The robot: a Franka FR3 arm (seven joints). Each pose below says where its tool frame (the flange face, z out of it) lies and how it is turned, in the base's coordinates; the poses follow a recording.
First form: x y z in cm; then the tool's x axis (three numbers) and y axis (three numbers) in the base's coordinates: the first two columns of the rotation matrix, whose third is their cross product.
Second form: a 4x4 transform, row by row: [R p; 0 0 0 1], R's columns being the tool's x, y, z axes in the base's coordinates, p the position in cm. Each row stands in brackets. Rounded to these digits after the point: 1 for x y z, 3 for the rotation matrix.
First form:
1: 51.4 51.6 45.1 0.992 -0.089 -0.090 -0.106 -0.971 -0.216
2: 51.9 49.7 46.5 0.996 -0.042 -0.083 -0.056 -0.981 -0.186
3: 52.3 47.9 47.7 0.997 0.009 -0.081 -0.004 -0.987 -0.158
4: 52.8 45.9 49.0 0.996 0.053 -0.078 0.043 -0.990 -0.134
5: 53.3 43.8 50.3 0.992 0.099 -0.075 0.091 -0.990 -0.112
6: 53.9 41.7 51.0 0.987 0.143 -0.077 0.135 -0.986 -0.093
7: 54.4 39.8 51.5 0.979 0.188 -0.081 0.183 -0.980 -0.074
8: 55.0 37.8 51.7 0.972 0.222 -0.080 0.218 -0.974 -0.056
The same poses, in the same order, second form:
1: [[0.992 -0.106 -0.068 51.4], [-0.089 -0.971 0.224 51.6], [-0.090 -0.216 -0.973 45.1], [0 0 0 1]]
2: [[0.996 -0.056 -0.074 51.9], [-0.042 -0.981 0.190 49.7], [-0.083 -0.186 -0.979 46.5], [0 0 0 1]]
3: [[0.997 -0.004 -0.081 52.3], [0.009 -0.987 0.158 47.9], [-0.081 -0.158 -0.984 47.7], [0 0 0 1]]
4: [[0.996 0.043 -0.084 52.8], [0.053 -0.990 0.130 45.9], [-0.078 -0.134 -0.988 49.0], [0 0 0 1]]
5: [[0.992 0.091 -0.085 53.3], [0.099 -0.990 0.104 43.8], [-0.075 -0.112 -0.991 50.3], [0 0 0 1]]
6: [[0.987 0.135 -0.089 53.9], [0.143 -0.986 0.081 41.7], [-0.077 -0.093 -0.992 51.0], [0 0 0 1]]
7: [[0.979 0.183 -0.093 54.4], [0.188 -0.980 0.058 39.8], [-0.081 -0.074 -0.994 51.5], [0 0 0 1]]
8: [[0.972 0.218 -0.090 55.0], [0.222 -0.974 0.037 37.8], [-0.080 -0.056 -0.995 51.7], [0 0 0 1]]
